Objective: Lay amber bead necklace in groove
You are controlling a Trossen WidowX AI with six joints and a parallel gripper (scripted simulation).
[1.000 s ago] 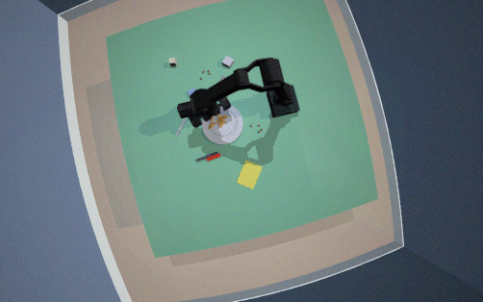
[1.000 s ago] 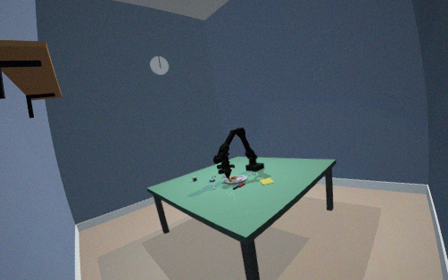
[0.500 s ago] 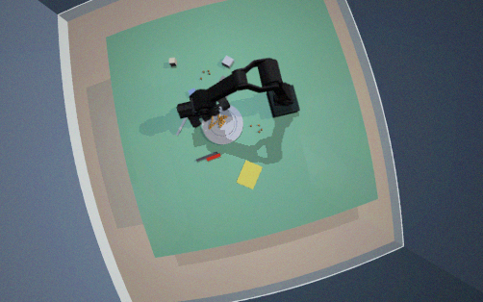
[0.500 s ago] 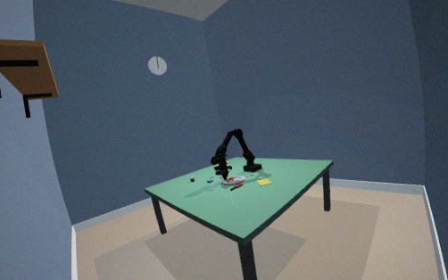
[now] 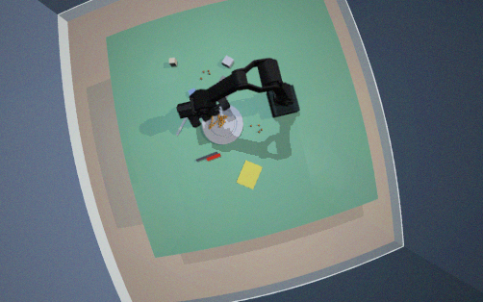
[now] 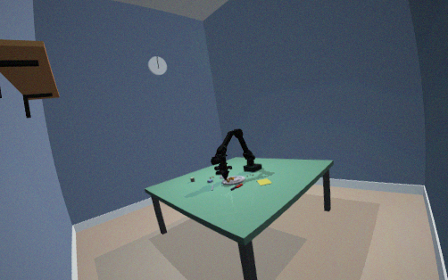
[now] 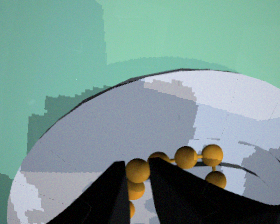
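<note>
Right now my gripper tip is 5 cm past the round grey bead board, 4 cm to the right of it and 1 cm above it. Round my gripper tip: grey rod: 15 cm ahead, 4 cm to the left, 2 cm below; then blue block: 12 cm to the right, 9 cm ahead, 1 cm below; then grey plate: 14 cm to the right, 7 cm behind, 2 cm below.
</note>
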